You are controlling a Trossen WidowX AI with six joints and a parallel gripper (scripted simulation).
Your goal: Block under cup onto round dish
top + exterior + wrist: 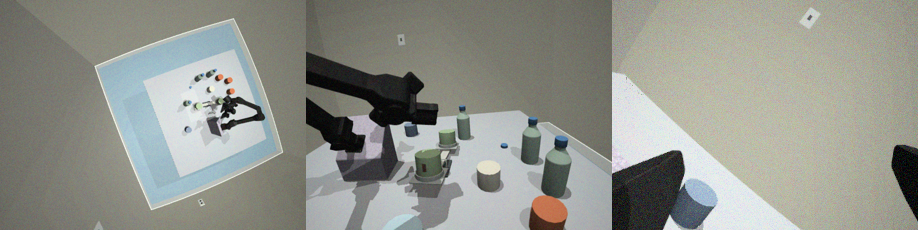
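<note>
Right now my gripper tip is 240 mm above the grey block, 150 mm short of it and 90 mm to the right of it. The rest, counted from my gripper tip: cream cylinder (280 mm ahead, 250 mm below, 130 mm to the right); then round light-blue dish (300 mm to the right, 280 mm below, 60 mm ahead); then grey balance (250 mm below, 140 mm ahead, 50 mm to the right).
</note>
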